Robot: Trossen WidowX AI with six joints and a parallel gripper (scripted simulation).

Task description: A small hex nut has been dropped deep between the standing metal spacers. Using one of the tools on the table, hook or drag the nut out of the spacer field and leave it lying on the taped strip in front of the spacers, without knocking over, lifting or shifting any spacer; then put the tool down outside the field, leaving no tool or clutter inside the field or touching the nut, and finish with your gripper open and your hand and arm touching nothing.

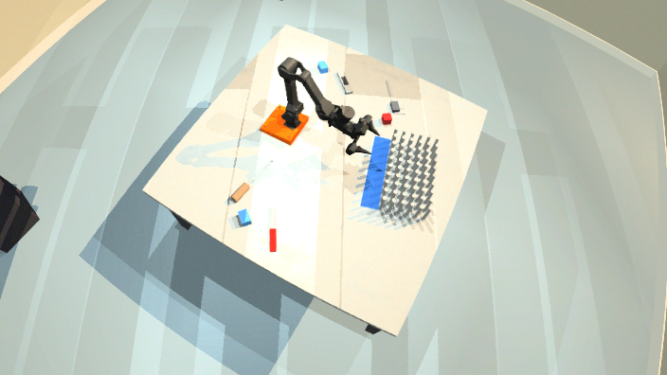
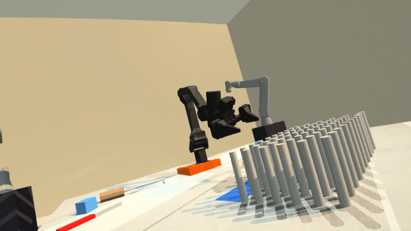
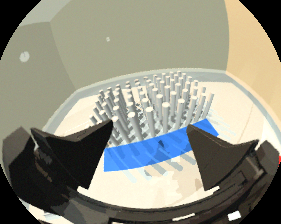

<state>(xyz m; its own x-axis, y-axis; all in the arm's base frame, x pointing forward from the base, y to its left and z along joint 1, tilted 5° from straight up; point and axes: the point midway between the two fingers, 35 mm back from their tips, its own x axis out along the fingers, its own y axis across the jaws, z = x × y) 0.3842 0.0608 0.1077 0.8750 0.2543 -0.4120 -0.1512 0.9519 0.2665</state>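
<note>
Right now the hook tool is 36 cm behind my gripper tip, 38 cm to the right of it and 14 cm below it. The rest, counted from my gripper tip: flat tool (38 cm behind, 32 cm to the left, 14 cm below); blue taped strip (4 cm ahead, 2 cm to the right, 16 cm below); red block (7 cm behind, 25 cm to the left, 14 cm below).
</note>
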